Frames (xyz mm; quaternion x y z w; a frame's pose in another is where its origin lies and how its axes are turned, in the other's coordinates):
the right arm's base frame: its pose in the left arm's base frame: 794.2 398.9 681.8 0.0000 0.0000 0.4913 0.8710
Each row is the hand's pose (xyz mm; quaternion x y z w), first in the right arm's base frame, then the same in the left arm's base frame.
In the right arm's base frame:
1: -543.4 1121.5 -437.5 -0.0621 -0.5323 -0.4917 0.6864
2: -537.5 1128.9 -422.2 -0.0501 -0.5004 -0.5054 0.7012
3: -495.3 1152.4 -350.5 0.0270 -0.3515 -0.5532 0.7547
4: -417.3 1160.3 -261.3 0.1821 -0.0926 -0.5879 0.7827
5: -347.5 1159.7 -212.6 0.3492 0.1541 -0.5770 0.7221
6: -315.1 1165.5 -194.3 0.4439 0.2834 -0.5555 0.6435
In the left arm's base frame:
1: -446.7 513.9 244.3 0.2074 -0.4941 -0.0910 0.8394
2: -450.0 522.8 259.6 0.2022 -0.4605 -0.0957 0.8590
3: -448.3 571.1 331.3 0.1962 -0.2929 -0.1111 0.9292
4: -414.7 641.9 420.5 0.2041 0.0088 -0.1275 0.9706
5: -378.1 701.4 469.2 0.2284 0.3058 -0.1478 0.9124
6: -366.3 732.1 487.5 0.2474 0.4649 -0.1677 0.8334

